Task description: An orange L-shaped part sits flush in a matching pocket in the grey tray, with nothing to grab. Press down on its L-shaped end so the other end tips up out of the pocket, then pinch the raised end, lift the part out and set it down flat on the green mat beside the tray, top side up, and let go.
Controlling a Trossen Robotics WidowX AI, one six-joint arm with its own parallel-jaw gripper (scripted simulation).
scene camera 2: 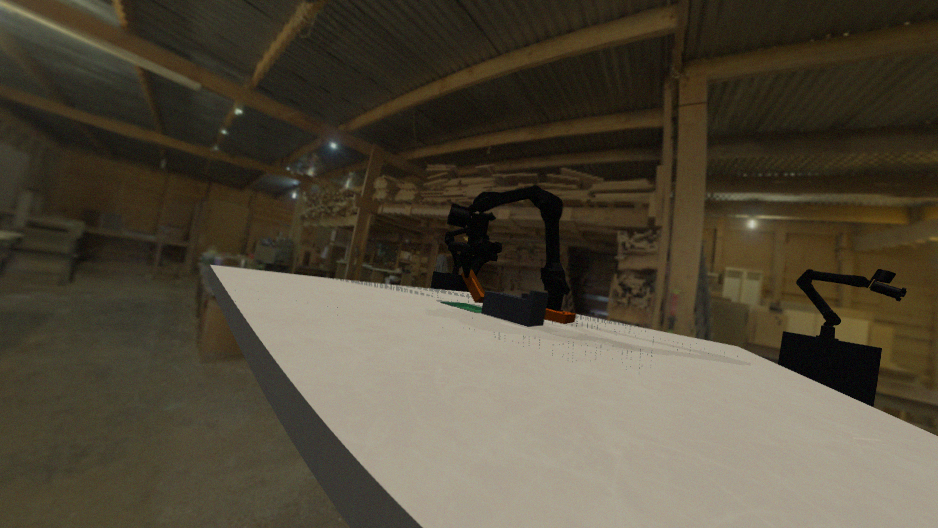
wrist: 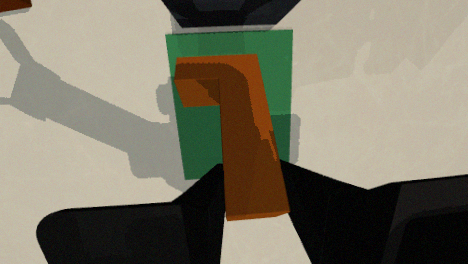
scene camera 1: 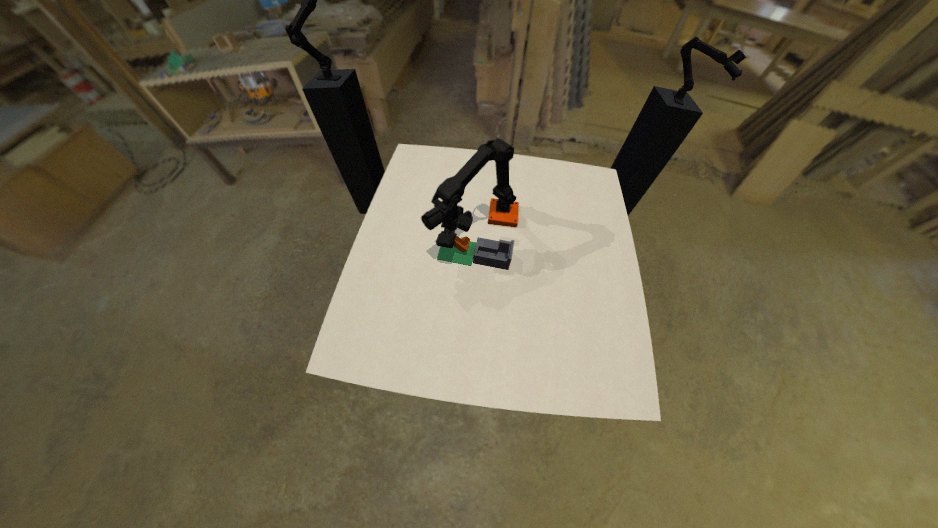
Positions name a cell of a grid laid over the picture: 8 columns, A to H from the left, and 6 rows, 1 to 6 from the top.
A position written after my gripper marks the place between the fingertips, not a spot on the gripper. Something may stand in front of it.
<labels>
my gripper: scene camera 2 E4; wrist E4; scene camera 1 D3
</labels>
